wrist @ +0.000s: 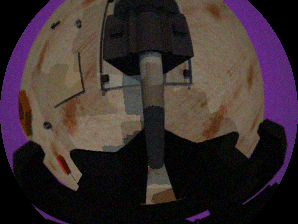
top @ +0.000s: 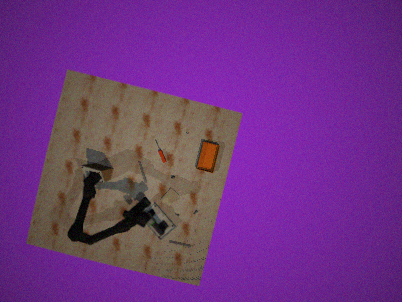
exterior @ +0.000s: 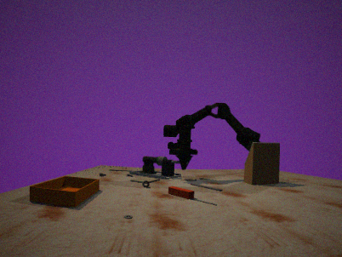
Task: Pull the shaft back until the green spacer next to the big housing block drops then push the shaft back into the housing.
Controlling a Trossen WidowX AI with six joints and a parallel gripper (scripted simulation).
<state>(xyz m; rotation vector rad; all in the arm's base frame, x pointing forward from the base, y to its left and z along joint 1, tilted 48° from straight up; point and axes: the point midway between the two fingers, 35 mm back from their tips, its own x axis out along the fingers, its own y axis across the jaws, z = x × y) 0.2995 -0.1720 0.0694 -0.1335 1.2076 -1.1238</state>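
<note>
Right now my gripper tip is 6 cm short of the shaft, 4 cm to the left of it and 3 cm below it. The rest, counted from my gripper tip: red-handled screwdriver (40 cm to the left, 4 cm below, 4 cm ahead); green spacer (11 cm ahead, 9 cm to the right, 3 cm above); orange tray (42 cm to the left, 39 cm ahead, 4 cm below).
</note>
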